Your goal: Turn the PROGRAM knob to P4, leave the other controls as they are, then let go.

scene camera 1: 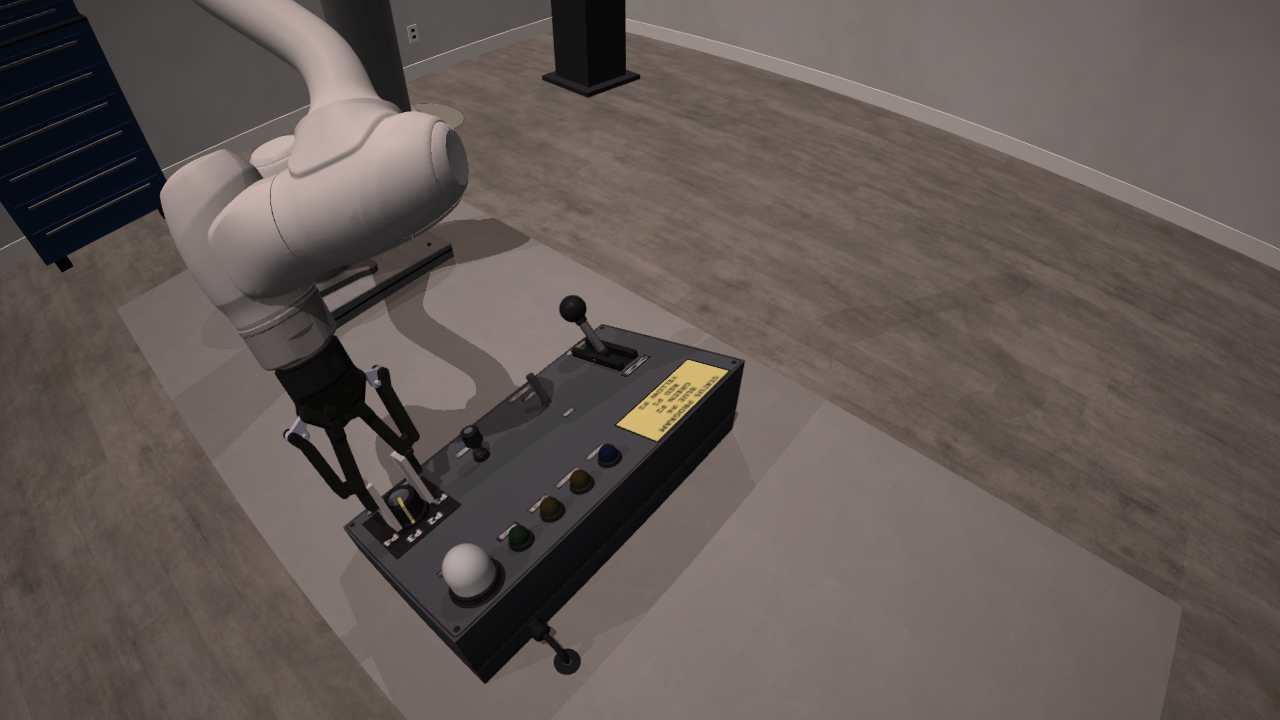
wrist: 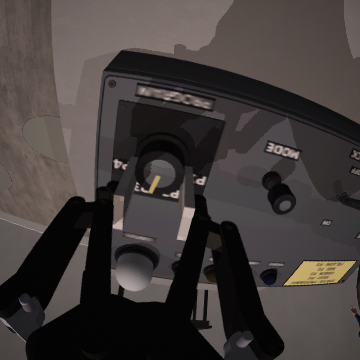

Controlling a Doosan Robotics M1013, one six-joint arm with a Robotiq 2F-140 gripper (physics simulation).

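Frame: origin at the arm's base, x ahead, y left, z up, level; centimetres.
Where they show: gripper, fingertip midpoint: (scene camera 1: 410,511) (wrist: 159,175).
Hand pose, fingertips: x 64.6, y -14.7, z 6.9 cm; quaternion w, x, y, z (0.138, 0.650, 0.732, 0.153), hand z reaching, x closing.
Each offset is from my fingertips to the top centre of the thing. "*": to the spot under its first point.
The PROGRAM knob @(dx -1.4, dy -0.2, dz +2.1 cm) (scene camera 1: 402,503) (wrist: 165,166) is a round black knob with a yellow pointer line, at the near left end of the dark control box (scene camera 1: 520,465) (wrist: 235,215). In the wrist view the pointer's end lies between the P3 and P2 labels, closer to P3. The P4 label @(* dx +1.0, dy -4.1, dz -1.0 cm) (wrist: 119,164) is left of the knob there, and the P1 label @(* dx +0.4, dy +4.3, dz -0.9 cm) (wrist: 199,180) is right of it. My gripper (scene camera 1: 414,513) (wrist: 159,175) points down, with one pale finger on each side of the knob, and looks shut on it. The pads partly hide the dial plate.
A white dome @(* dx +15.3, dy -0.1, dz +8.2 cm) (scene camera 1: 468,569) (wrist: 134,270) stands close to the dial. The MODE control @(dx -2.3, dy +11.8, dz +2.9 cm) (scene camera 1: 472,438) (wrist: 281,197), a tilted toggle @(dx -4.3, dy +23.7, dz +2.4 cm) (scene camera 1: 537,390), a ball-topped lever @(dx -9.9, dy +35.2, dz +6.3 cm) (scene camera 1: 572,308), coloured lamps and a yellow label plate @(* dx +12.4, dy +33.2, dz +3.9 cm) (scene camera 1: 675,400) (wrist: 320,273) are along the box. A crank @(* dx +23.7, dy +3.2, dz -8.9 cm) (scene camera 1: 565,660) sticks out of its side.
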